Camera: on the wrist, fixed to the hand. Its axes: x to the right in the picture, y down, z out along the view.
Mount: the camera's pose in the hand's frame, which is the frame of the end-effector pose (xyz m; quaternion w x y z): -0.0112 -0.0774 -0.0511 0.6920 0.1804 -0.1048 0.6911
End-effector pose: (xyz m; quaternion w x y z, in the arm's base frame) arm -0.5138 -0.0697 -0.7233 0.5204 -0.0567 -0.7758 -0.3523
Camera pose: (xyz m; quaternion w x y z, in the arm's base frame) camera -0.5047 -0.1552 -0.7598 0.5325 -0.5184 -0.6158 0.2618
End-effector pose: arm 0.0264 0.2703 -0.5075 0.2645 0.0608 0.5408 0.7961
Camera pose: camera 0.0439 0.2438 -0.5954 0.3215 -0.5470 -0.4481 -0.6298
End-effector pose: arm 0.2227 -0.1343 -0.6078 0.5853 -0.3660 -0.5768 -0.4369
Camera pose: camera 0.1691 -0.2081 -0.6282 0.7125 -0.5921 -0.2863 0.2446
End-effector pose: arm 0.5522 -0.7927 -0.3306 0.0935 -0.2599 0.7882 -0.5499
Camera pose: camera 0.5633 -0.7653 -0.2420 0.5742 0.3241 0.6161 -0.4309
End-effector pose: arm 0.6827 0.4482 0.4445 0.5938 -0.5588 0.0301 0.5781
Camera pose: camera 0.7659 0.4279 0.4817 0.1153 -0.1982 0.4491 0.8636
